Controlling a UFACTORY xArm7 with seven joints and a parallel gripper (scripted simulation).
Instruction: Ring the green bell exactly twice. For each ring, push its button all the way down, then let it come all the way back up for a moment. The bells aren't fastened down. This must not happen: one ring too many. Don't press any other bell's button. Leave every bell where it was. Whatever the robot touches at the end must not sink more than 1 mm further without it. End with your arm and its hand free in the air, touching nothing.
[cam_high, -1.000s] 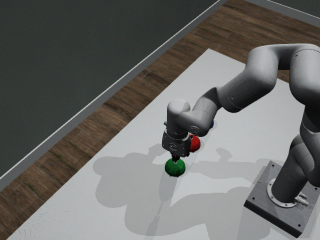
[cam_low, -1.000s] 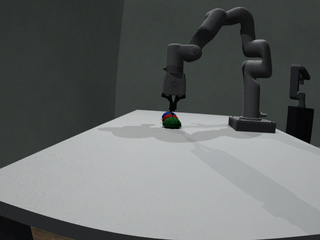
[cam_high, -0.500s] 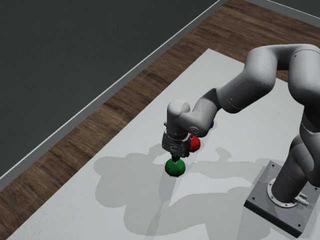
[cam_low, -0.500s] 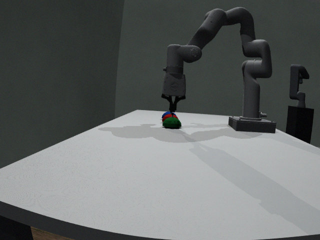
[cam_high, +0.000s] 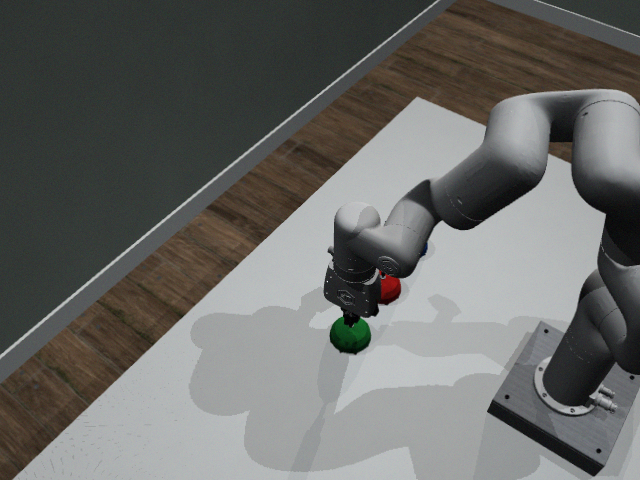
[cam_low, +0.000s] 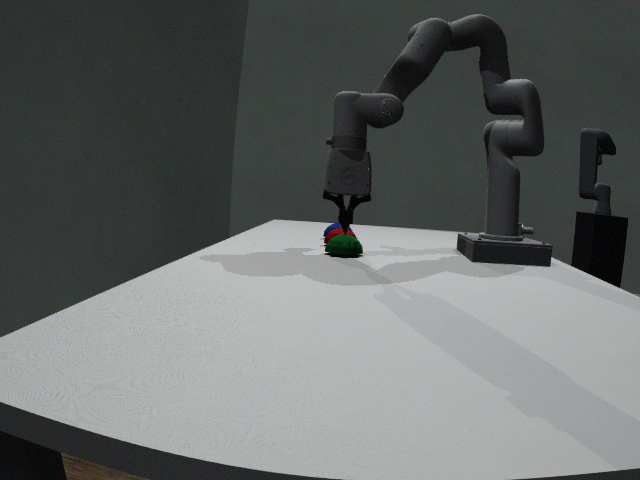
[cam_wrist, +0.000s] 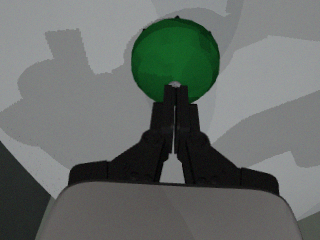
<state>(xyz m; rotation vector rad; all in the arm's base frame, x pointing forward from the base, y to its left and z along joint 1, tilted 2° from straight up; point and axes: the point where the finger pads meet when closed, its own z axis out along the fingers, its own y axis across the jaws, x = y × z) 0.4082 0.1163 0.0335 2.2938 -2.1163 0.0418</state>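
The green bell is 4 cm below my hand. Also, from my hand: red bell: 1 cm ahead, 14 cm to the right, 4 cm below; then blue bell: 2 cm ahead, 28 cm to the right, 4 cm below.
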